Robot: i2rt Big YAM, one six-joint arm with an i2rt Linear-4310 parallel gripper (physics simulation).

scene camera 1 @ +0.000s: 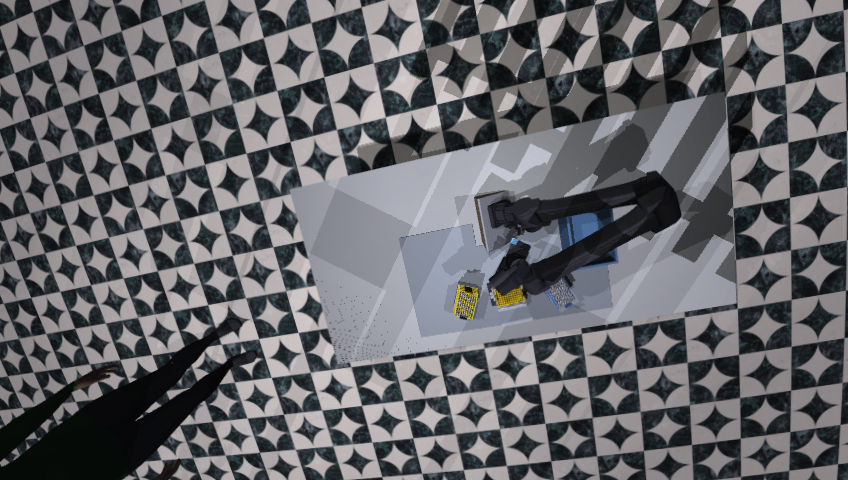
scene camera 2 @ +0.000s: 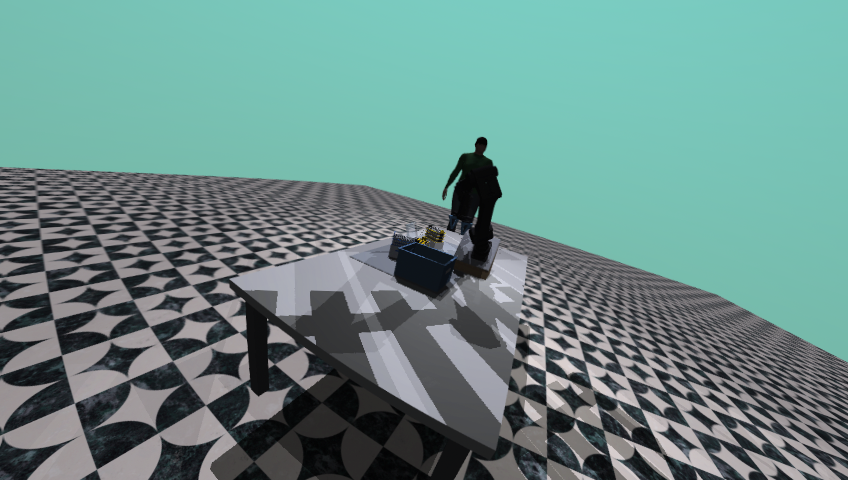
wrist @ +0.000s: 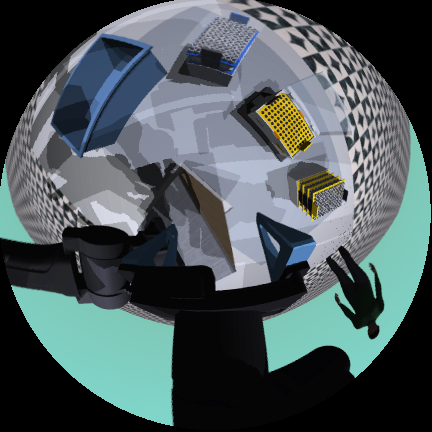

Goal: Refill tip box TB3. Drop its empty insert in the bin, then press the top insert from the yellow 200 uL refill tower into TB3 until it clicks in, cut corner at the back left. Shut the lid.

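Observation:
My gripper (scene camera 2: pixel 460 223) (wrist: pixel 214 222) is open and empty, high above the table; the arm's wrist partly covers the tip box in scene camera 1. The open tip box (wrist: pixel 272 137) holds a yellow insert (scene camera 1: pixel 509 300) (wrist: pixel 286 124) with dark, empty-looking holes. Its clear lid (wrist: pixel 327 107) stands open on the far side in the wrist view. No TB3 label is readable. The yellow refill tower (scene camera 1: pixel 465 302) (wrist: pixel 307 192) stands beside the box, several yellow inserts high, with grey tips on top. The blue bin (scene camera 1: pixel 565 228) (scene camera 2: pixel 422 270) (wrist: pixel 140 85) stands apart; its floor is partly hidden.
A blue-edged rack or tower with grey tips (scene camera 1: pixel 560 293) (wrist: pixel 225 40) stands on the box's other side, between it and the bin's side of the table. The arm's wood-edged base plate (scene camera 2: pixel 473 271) (wrist: pixel 210 215) is near the gripper in the wrist view. A person (scene camera 2: pixel 473 166) stands beyond the table.

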